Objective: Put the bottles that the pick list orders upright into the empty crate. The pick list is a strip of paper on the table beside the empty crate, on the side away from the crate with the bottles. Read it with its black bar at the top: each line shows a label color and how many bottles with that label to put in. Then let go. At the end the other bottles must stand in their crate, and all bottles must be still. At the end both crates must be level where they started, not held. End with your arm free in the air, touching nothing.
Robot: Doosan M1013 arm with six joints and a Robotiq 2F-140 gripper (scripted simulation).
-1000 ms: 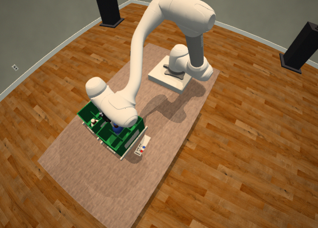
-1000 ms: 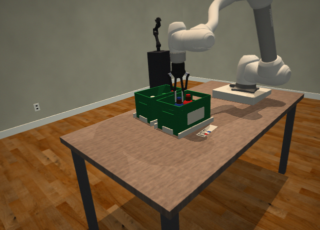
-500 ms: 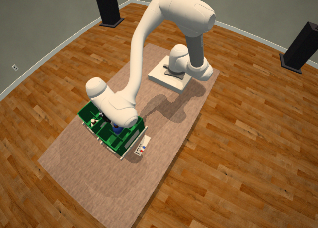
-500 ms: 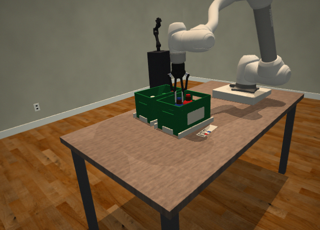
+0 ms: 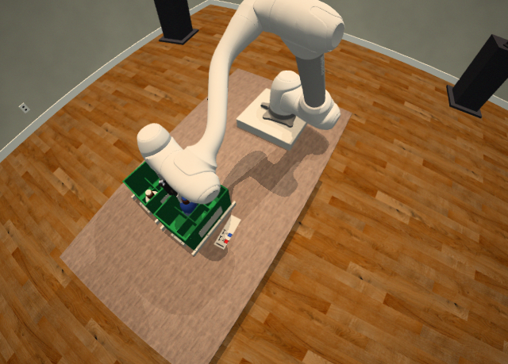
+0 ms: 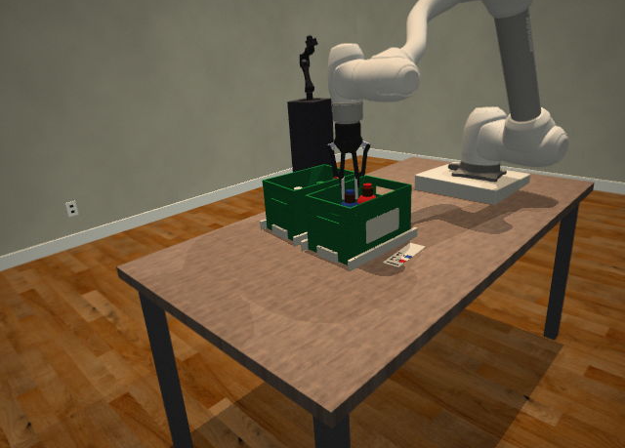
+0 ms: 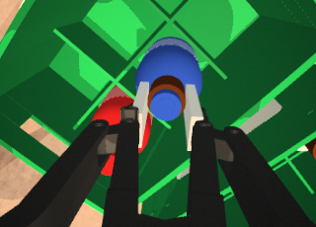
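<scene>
The blue-label bottle is 80 mm below my hand. From my hand the other things lie so: white-label bottle: 40 mm ahead, 170 mm to the right, 90 mm below; then pick list: 20 mm ahead, 190 mm to the left, 170 mm below; then green-label bottle: 40 mm behind, 140 mm to the right, 90 mm below.
</scene>
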